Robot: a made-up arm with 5 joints. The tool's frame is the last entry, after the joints.
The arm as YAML. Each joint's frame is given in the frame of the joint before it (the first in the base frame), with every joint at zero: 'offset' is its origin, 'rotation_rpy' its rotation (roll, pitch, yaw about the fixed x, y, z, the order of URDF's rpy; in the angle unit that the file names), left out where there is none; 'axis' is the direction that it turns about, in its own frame. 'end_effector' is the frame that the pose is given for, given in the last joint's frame.
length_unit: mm
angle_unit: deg
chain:
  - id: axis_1
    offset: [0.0, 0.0, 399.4]
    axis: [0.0, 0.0, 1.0]
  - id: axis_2
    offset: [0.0, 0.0, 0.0]
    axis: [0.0, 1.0, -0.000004]
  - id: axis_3
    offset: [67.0, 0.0, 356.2]
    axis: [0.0, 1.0, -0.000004]
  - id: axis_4
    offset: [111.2, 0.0, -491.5]
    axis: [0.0, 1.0, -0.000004]
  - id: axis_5
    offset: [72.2, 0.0, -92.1]
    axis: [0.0, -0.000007, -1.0]
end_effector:
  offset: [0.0, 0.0, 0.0]
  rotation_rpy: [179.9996, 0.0, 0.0]
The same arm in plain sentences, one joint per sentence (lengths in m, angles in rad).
The arm has five revolute joints in a row. What follows holds with every joint at zero, and every direction is one of the base frame's. The first joint is mounted 0.3994 m along +z from the base frame's origin and rotates about +z. The second joint is mounted at the same point as the first joint and rotates about +y. The third joint is mounted 0.067 m along +x and 0.3562 m along +z from the second joint and rotates about +y. The fourth joint is mounted 0.1112 m along +x and 0.4915 m along -z from the third joint and rotates about +y. The fifth joint is mounted 0.0722 m along +x and 0.0921 m along -z from the fourth joint and rotates about -z. The tool frame, which is the frame that the pose is given for, is mounted at the same point as the fifth joint; its axes are the base frame's turned by roll 3.1416, pitch 0 and yaw 0 rad (as in URDF: about the fixed x, then y, then z).
